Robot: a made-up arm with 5 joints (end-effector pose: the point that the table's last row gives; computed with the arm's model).
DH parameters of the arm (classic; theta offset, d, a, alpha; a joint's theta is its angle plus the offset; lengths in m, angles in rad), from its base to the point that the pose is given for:
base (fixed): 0 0 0.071 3.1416
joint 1: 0 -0.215 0.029 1.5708
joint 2: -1.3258 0 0.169 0
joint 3: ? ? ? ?
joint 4: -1.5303 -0.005 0 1.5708
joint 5: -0.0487 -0.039 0 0
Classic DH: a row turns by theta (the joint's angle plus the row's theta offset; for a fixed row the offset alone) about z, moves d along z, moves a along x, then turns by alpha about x.
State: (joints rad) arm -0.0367 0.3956 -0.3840 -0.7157 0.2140
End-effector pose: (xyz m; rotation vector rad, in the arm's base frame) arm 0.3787 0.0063 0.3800 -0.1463 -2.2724 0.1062
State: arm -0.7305 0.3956 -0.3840 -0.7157 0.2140
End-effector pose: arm 0.3036 0.2016 0.3800 0.6467 -2.2272 0.4647
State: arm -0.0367 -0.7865 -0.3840 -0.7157 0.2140
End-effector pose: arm 0.0531 -0.0057 0.5355 0.1817 2.8216 0.0453
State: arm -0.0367 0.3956 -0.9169 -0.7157 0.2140
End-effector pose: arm 0.3391 0.0048 0.4662 -0.1805 -2.8033 0.0477
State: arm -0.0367 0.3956 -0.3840 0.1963 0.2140
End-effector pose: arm 0.3872 0.0066 0.3467 -0.0877 -1.3621 0.1697
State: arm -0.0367 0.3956 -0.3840 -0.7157 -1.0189
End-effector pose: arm 0.3787 0.0063 0.3800 1.2241 -1.9869 -0.5322
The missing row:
joint 3: 1.2853 0 0.1481 0
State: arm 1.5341 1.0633 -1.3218 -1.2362 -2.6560
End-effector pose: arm 0.0784 -0.3367 0.3414 -1.7127 2.5842 0.1007
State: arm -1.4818 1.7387 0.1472 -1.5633 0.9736
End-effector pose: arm 0.0920 0.1795 -0.0077 0.4282 -1.4978 2.0188
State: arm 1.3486 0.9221 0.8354 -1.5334 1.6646
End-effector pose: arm 0.1104 -0.1970 0.1262 -1.3449 -0.1194 0.2255
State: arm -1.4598 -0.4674 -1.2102 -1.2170 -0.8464
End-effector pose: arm 0.0685 -0.0680 0.5359 -1.6958 0.7037 0.3986
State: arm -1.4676 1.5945 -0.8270 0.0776 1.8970
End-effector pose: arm 0.1098 0.3262 0.0425 0.2007 1.0416 -2.7834
